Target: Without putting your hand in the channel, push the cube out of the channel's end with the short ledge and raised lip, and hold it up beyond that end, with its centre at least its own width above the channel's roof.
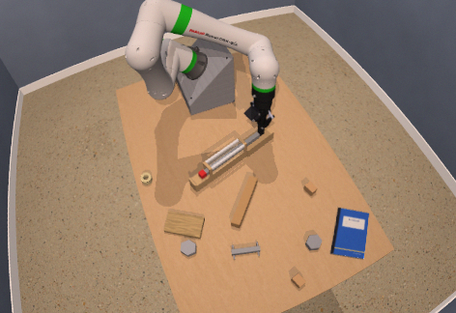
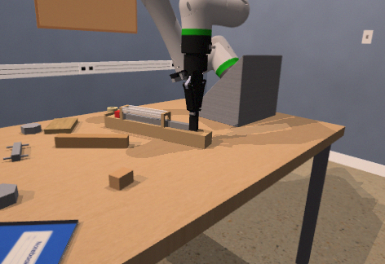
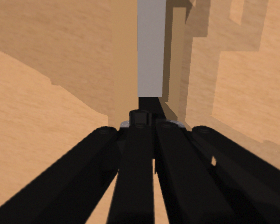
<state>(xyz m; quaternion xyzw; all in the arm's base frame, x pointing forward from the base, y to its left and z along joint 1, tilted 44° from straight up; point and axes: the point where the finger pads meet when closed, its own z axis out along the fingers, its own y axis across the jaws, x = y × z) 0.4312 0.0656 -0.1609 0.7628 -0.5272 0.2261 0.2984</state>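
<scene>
My gripper is now 11 cm short of the red cube, 31 cm to the left of it and 2 cm above it. Also, from my hand: channel (7 cm ahead, 19 cm to the right, 2 cm below); then grey rod (3 cm ahead, 8 cm to the right, 3 cm below); then long wooden block (27 cm ahead, 18 cm to the right, 6 cm below).
</scene>
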